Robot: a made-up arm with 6 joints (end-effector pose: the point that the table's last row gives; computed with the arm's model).
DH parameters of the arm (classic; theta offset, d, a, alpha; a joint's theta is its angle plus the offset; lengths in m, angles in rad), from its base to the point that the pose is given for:
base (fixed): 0 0.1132 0 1.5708
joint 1: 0.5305 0 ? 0
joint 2: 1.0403 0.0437 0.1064 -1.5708
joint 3: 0 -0.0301 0.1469 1.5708
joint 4: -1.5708 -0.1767 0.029 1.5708
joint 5: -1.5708 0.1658 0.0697 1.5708
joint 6: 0 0.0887 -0.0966 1.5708
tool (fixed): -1.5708 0.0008 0 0
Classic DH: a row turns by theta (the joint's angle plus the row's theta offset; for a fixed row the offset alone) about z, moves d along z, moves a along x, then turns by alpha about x.
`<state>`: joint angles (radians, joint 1 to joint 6).
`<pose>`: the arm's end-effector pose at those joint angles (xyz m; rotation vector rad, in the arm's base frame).
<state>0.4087 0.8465 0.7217 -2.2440 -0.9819 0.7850</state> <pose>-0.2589 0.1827 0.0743 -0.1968 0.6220 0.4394</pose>
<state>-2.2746 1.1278 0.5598 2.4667 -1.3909 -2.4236</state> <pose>0.3601 0.1850 0.0581 0.6658 1.1739 1.7437</pose>
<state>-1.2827 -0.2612 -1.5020 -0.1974 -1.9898 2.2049</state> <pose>0.0883 -0.1108 0.2163 -0.4153 -0.4271 -0.1094</pose>
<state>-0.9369 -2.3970 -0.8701 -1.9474 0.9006 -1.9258</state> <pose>0.0528 0.0102 -0.3527 1.4747 -0.9185 0.8920</pose>
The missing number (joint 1, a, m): -0.0897
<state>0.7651 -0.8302 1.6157 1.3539 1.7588 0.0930</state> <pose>0.1510 0.0766 -0.1530 -0.1398 -1.5085 -0.3484</pose>
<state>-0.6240 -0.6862 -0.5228 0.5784 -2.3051 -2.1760</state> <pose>0.0176 0.0107 -0.0170 -2.0070 -1.9666 -1.0243</pose>
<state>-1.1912 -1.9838 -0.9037 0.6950 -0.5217 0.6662</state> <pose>-0.1415 0.0061 -0.0590 -0.1560 2.3371 -0.0493</pose>
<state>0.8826 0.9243 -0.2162 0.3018 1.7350 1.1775</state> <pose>-0.2929 0.1883 0.0869 0.8518 -0.5192 -1.2201</pose>
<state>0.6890 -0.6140 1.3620 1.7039 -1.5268 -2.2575</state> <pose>0.2490 0.0488 0.0802 -0.6267 1.2284 0.9230</pose>
